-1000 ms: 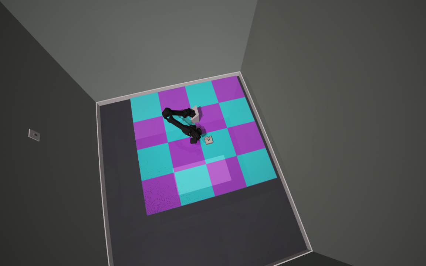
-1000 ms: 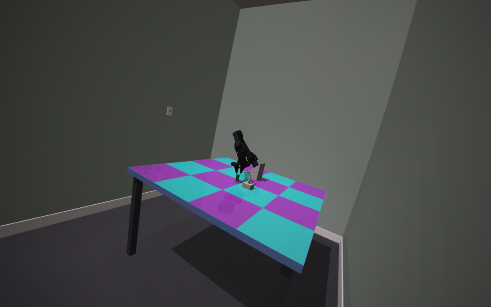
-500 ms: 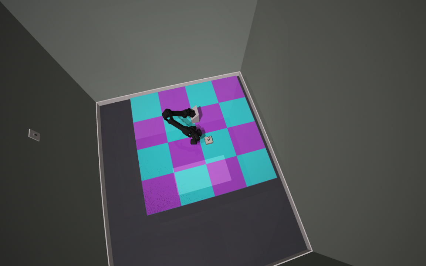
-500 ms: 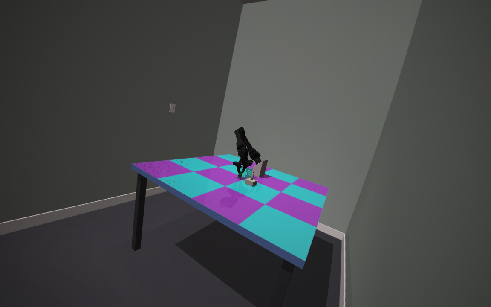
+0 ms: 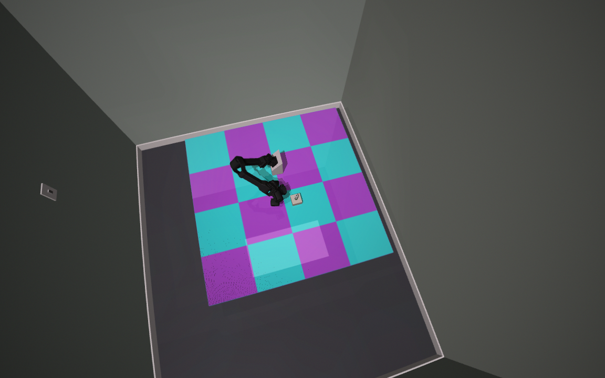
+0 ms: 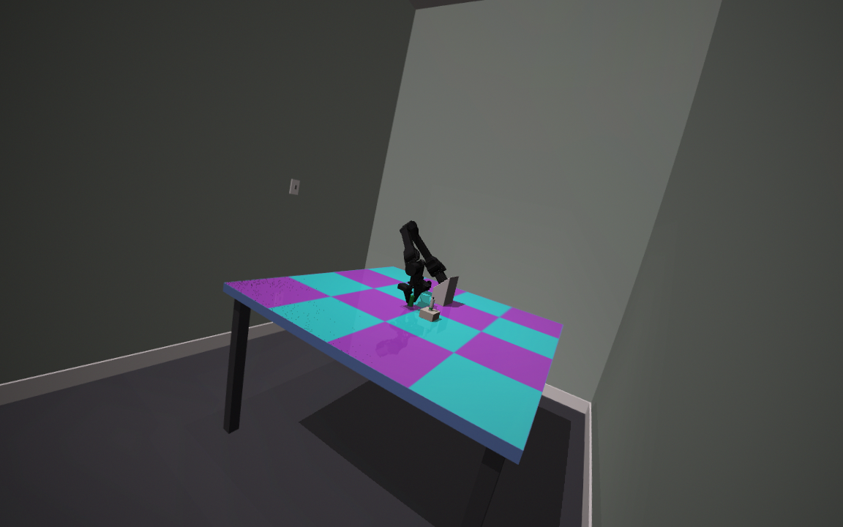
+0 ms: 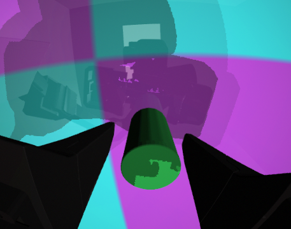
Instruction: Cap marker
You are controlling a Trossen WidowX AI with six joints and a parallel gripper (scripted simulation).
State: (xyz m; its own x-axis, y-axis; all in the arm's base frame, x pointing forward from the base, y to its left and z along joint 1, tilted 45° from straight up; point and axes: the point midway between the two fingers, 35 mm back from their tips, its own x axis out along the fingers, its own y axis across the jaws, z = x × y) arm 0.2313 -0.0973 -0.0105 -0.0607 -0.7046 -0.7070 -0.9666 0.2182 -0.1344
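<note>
The green cap is 10 mm above my gripper tip. From my gripper tip the other things lie so: holder block (140 mm to the left, 60 mm ahead).
</note>
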